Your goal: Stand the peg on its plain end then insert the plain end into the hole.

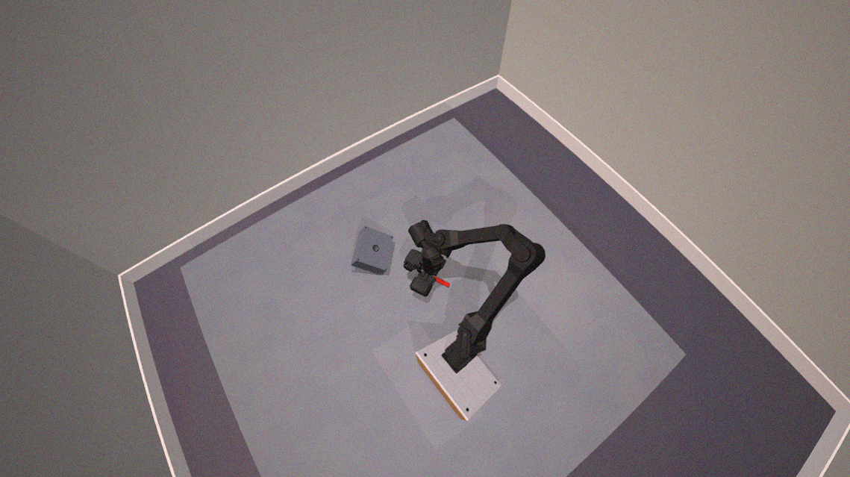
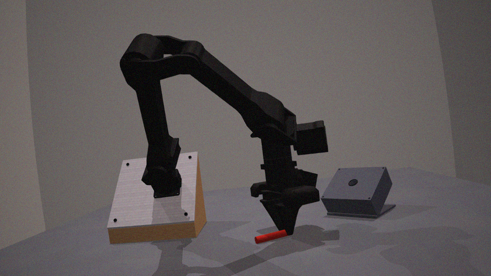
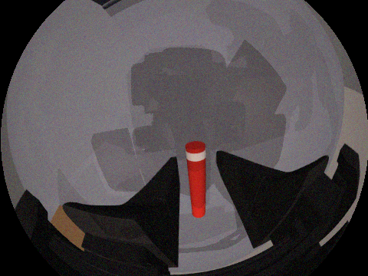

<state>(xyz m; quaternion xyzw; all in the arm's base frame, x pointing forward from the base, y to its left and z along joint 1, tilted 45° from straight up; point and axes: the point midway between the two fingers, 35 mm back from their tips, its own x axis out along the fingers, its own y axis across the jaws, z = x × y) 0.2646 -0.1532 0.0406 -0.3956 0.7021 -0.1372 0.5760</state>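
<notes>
Now: the red peg 1 cm behind my gripper tip. From my gripper tip the other things lie so: grey sloped panel: 19 cm ahead, 11 cm to the left, 5 cm above.
</notes>
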